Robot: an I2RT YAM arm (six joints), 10 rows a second.
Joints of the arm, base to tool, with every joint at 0 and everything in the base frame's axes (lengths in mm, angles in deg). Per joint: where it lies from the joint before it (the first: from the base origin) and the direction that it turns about. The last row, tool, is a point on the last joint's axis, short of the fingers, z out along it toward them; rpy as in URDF.
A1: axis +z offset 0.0 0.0 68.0
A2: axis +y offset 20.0 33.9 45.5
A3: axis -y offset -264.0 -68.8 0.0
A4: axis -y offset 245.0 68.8 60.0
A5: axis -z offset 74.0 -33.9 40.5
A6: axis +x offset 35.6 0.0 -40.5
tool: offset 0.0 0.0 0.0 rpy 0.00 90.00 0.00
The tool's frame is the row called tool.
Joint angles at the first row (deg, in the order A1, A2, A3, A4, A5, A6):
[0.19, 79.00, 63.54, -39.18, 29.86, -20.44]
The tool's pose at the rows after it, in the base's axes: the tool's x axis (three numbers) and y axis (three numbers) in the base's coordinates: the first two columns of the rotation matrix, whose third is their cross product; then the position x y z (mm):
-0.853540 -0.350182 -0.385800 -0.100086 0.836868 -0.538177 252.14 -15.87 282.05
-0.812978 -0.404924 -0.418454 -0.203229 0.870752 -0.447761 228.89 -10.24 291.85
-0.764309 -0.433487 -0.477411 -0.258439 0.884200 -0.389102 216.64 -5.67 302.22
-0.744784 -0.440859 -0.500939 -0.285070 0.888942 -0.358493 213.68 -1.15 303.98
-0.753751 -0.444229 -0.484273 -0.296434 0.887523 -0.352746 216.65 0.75 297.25
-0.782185 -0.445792 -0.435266 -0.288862 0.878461 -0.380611 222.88 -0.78 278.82
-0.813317 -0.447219 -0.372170 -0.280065 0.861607 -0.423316 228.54 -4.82 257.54
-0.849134 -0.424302 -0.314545 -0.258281 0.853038 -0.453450 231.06 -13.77 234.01
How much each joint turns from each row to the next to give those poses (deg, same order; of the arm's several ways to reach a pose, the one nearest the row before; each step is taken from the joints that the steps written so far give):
[-0.41, -6.65, -3.88, -3.74, -5.10, -2.47]
[0.14, -5.47, -0.95, -4.26, -8.61, -2.10]
[0.23, -3.39, 0.08, -1.28, -6.04, -0.98]
[0.83, -0.83, -0.11, -0.21, -2.38, 0.39]
[0.51, 0.93, -0.73, 0.38, 0.18, 0.23]
[0.02, 1.86, -2.69, 2.34, 2.83, -0.27]
[-0.50, 2.21, -3.09, 2.92, 3.68, -0.90]
[-1.80, 2.07, -3.67, 3.40, 2.88, -0.63]

